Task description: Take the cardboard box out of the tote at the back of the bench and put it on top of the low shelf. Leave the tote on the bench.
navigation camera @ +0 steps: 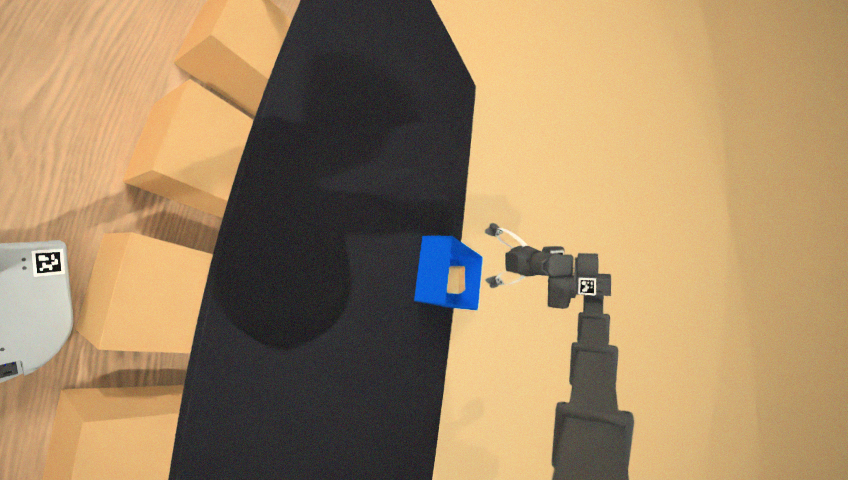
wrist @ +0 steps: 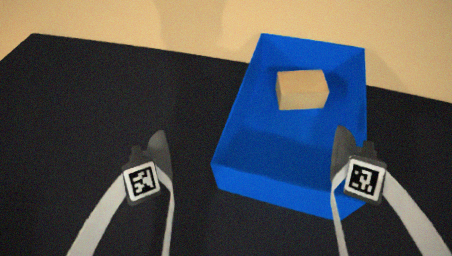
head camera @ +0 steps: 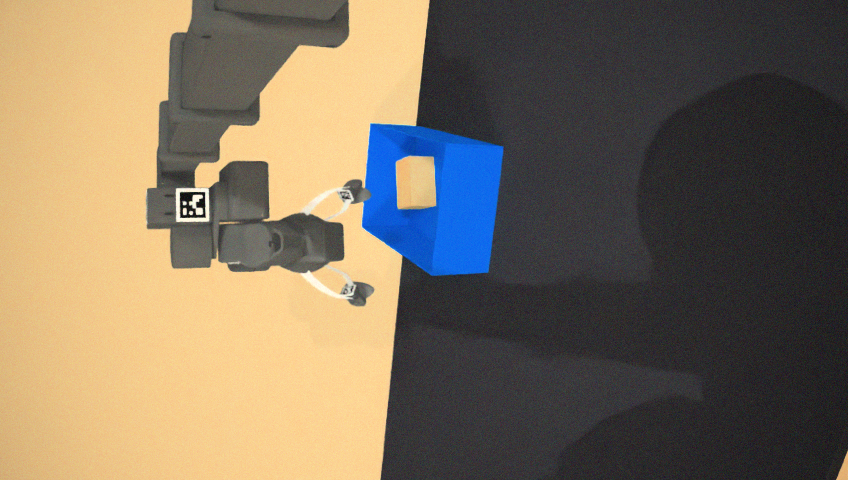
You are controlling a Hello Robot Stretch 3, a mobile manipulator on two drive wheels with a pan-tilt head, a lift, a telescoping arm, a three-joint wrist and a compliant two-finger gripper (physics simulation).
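Places are measured from the robot's base along level axes (x ahead, y left, z up), in metres.
Pixels of known places: gripper, between the fingertips: (navigation camera: 489, 255) (head camera: 362, 242).
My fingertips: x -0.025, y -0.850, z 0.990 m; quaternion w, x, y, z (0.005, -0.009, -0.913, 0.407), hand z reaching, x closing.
Note:
Behind a point stands the place of what it marks.
The cardboard box (head camera: 416, 183) @[x -0.136, y -1.059, z 0.803 m] (navigation camera: 456, 279) @[x -0.134, y -1.059, z 0.807 m] (wrist: 302, 90) is a small tan block inside the blue tote (head camera: 467, 208) @[x -0.073, y -0.867, z 0.814 m] (navigation camera: 432, 270) @[x -0.076, y -0.866, z 0.811 m] (wrist: 275, 195), towards the tote's far end in the wrist view. The tote stands at the back edge of the black bench (head camera: 535, 356) @[x 0.146, y -0.780, z 0.762 m] (navigation camera: 309, 386) @[x -0.250, y -0.421, z 0.763 m] (wrist: 100, 110). My gripper (head camera: 361, 242) @[x -0.025, y -0.850, z 0.990 m] (navigation camera: 493, 255) @[x -0.025, y -0.850, z 0.990 m] (wrist: 249, 147) @[x -0.025, y -0.850, z 0.990 m] is open and empty. In the head view its fingers show beside the tote's wall-side rim, one of them next to the rim. In the wrist view the right finger overlaps the tote's near right part. I cannot make out the low shelf.
A tan wall (head camera: 119, 386) @[x 0.221, y -1.315, z 1.327 m] (navigation camera: 654, 148) @[x 0.318, y -1.348, z 1.475 m] (wrist: 100, 15) is behind the bench. Several large tan blocks (navigation camera: 142, 291) @[x -0.088, y -0.303, z 0.270 m] stand along the bench's front edge on the wooden floor (navigation camera: 71, 77) @[x 0.518, y -0.205, z 0.000 m]. My grey base (navigation camera: 32, 309) @[x -0.108, y -0.091, z 0.160 m] is at the left of the navigation view. My arm (head camera: 220, 71) @[x -0.085, y -0.323, z 1.259 m] (navigation camera: 592, 386) @[x -0.085, y -0.309, z 1.250 m] extends alongside the wall.

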